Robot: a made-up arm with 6 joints.
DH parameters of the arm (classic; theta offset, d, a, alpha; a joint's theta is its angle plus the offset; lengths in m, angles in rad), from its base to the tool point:
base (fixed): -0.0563 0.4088 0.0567 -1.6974
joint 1: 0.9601 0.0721 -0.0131 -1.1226
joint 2: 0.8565 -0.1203 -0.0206 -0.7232
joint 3: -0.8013 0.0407 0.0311 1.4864
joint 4: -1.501 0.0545 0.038 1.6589
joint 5: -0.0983 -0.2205 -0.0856 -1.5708
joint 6: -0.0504 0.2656 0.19 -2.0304
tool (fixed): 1.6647 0.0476 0 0
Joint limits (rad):
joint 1: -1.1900..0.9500
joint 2: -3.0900..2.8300
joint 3: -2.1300..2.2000
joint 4: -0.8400..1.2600
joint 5: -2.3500..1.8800
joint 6: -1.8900..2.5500
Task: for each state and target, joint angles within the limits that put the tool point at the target. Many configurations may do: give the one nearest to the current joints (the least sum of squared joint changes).
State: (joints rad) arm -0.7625 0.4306 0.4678 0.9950 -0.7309 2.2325
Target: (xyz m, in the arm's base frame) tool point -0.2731 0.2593 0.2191
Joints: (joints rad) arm 0.0649 0.3701 0.6408 1.0153 -0.0868 2.2496
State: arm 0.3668 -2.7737 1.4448 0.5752 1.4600 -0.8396
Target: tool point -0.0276 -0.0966 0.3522
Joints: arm 0.3951 -2.3577 0.7022 1.2600 1.7657 -1.1697
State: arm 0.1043 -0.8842 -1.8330 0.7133 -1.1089 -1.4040
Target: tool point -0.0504 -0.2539 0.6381
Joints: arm -0.2461 -1.4628 -2.0052 1.1373 -0.8538 -1.6401
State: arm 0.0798 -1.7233 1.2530 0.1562 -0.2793 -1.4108
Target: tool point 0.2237 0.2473 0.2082
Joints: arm 0.6296 -1.3982 1.4092 0.4555 -0.1423 -0.9105
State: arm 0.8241 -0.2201 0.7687 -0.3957 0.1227 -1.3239
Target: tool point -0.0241 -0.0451 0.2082
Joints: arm 0.5445 0.1815 1.5005 -0.3616 0.2109 -1.2501
